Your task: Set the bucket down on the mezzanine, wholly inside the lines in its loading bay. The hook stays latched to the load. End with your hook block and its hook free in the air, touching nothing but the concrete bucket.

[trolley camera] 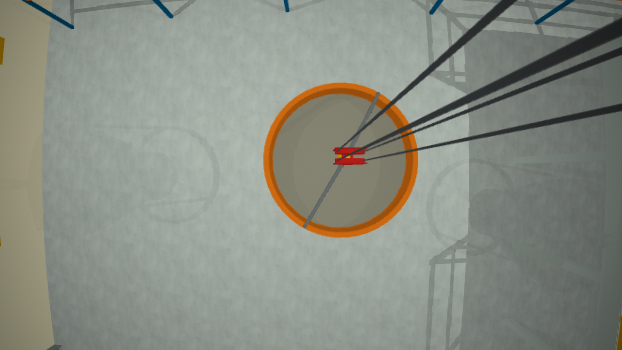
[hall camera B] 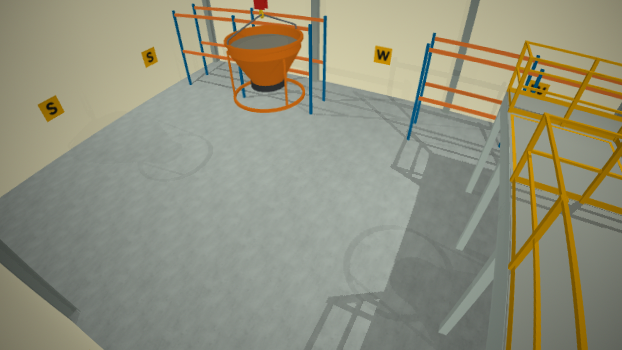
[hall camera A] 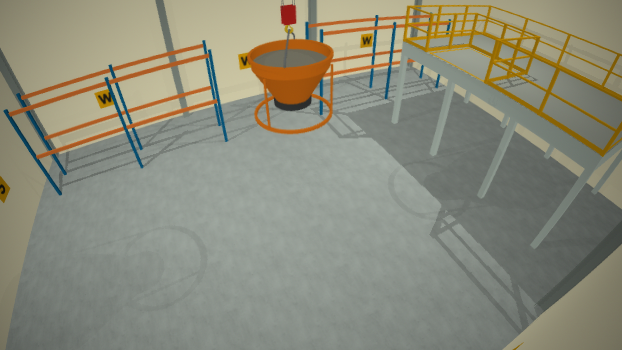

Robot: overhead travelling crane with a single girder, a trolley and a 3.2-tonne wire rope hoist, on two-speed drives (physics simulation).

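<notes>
The orange concrete bucket [hall camera A: 292,84] [hall camera B: 267,66] [trolley camera: 310,140], filled with grey concrete, hangs upright in the air above the hall floor. My hook [hall camera A: 288,30] [hall camera B: 261,14] [trolley camera: 344,156], under the red hook block [hall camera A: 288,15] [hall camera B: 260,4] [trolley camera: 350,161], is shut on the bucket's thin grey bail above the rim. The grey mezzanine [hall camera A: 530,119] [hall camera B: 600,280] stands at the right in both hall views, apart from the bucket. Yellow lines of its loading bay [hall camera A: 450,48] [hall camera B: 565,128] show on the deck, partly behind railings. The deck does not show clearly in the trolley view.
Yellow railings [hall camera A: 549,91] [hall camera B: 535,225] edge the mezzanine, with a gate-like yellow frame beside the bay. Blue and orange racks [hall camera A: 123,125] [hall camera B: 310,75] stand along the W wall; another rack [hall camera A: 374,50] [hall camera B: 420,100] stands near the mezzanine. Ropes run to the upper right in the trolley view.
</notes>
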